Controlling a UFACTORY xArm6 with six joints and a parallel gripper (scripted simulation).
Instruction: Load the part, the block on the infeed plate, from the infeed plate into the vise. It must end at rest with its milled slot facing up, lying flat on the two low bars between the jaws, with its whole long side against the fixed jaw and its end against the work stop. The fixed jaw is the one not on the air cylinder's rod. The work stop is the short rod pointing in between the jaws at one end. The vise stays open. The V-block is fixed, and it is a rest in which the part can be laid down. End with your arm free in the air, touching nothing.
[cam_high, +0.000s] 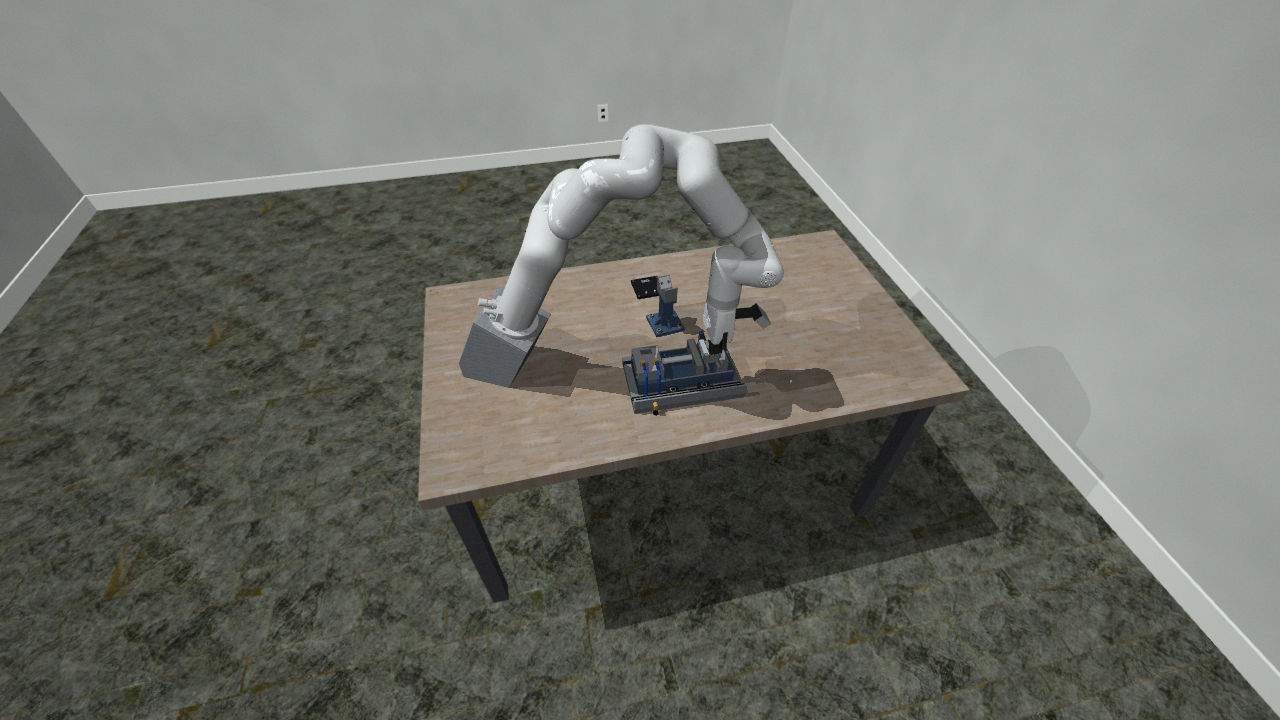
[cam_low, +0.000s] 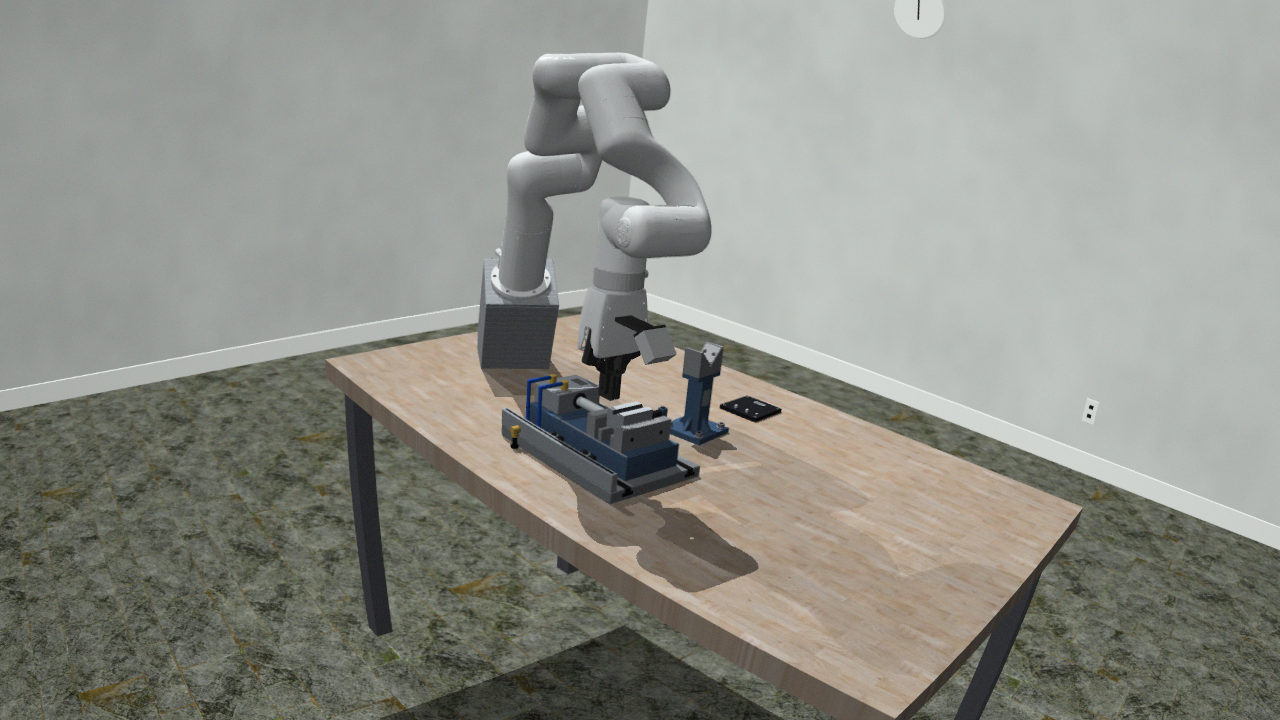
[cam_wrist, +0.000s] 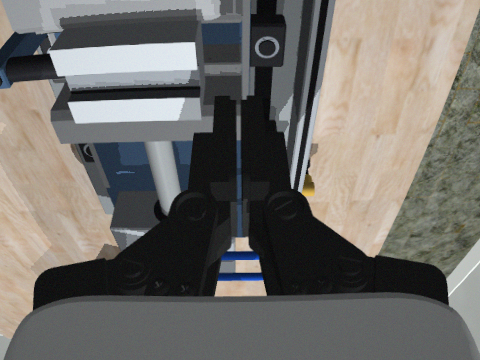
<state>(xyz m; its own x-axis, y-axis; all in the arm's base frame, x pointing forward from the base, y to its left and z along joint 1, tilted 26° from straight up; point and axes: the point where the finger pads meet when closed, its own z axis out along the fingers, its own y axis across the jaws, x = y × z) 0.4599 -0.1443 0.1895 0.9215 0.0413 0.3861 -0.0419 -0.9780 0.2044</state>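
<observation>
My gripper is now 60 mm above the grey block and 50 mm to the right of it. The rest, counted from my hand: dark work stop rod: 90 mm to the left, 70 mm below; then fixed jaw: 80 mm below, 50 mm to the left, 30 mm ahead; then moving jaw: 80 mm below, 50 mm to the left, 30 mm behind.
</observation>
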